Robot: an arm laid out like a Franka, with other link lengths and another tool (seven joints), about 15 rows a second.
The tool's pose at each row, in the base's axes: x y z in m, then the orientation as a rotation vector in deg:
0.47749 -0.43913 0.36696 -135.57 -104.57 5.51
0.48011 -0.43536 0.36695 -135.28 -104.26 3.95
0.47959 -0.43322 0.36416 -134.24 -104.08 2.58
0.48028 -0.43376 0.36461 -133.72 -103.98 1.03
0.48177 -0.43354 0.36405 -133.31 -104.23 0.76
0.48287 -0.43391 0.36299 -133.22 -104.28 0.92
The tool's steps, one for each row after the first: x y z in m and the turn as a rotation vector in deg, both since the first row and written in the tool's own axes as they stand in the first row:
0.00431 0.00157 -0.00006 -0.27 1.10 -0.05
0.00613 0.00099 0.00294 -0.05 2.37 -0.48
0.00580 0.00171 0.00235 -0.30 3.48 -0.73
0.00638 0.00317 0.00271 -0.26 3.70 -1.05
0.00626 0.00448 0.00357 -0.17 3.63 -1.11

